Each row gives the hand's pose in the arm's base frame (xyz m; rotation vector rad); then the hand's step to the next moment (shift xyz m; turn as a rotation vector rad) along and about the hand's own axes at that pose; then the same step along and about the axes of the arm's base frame.
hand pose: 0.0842 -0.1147 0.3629 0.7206 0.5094 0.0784
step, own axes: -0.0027 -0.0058 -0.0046 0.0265 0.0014 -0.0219
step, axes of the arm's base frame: -0.0051 -0.0022 -0.0056 0.0130 0.0208 -0.0241
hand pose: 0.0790 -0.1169 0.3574 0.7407 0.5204 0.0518
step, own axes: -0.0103 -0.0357 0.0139 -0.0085 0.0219 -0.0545
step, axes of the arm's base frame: -0.0073 -0.0376 -0.0104 -0.0301 0.0487 -0.0156
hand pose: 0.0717 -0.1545 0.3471 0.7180 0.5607 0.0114
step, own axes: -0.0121 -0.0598 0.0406 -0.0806 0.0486 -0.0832
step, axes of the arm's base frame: -0.0011 -0.0730 -0.0067 -0.1009 0.0725 0.0183
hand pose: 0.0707 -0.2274 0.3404 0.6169 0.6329 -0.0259
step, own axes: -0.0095 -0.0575 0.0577 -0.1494 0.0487 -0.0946
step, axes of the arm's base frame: 0.0120 -0.0803 0.0113 -0.1630 0.0678 0.0497
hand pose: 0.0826 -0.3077 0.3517 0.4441 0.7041 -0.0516
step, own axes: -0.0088 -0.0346 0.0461 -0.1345 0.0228 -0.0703
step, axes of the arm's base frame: 0.0149 -0.0512 0.0236 -0.1417 0.0359 0.0468
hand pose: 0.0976 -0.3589 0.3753 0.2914 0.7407 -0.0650
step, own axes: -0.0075 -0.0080 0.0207 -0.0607 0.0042 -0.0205
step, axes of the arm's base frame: 0.0067 -0.0139 0.0176 -0.0576 0.0072 0.0275
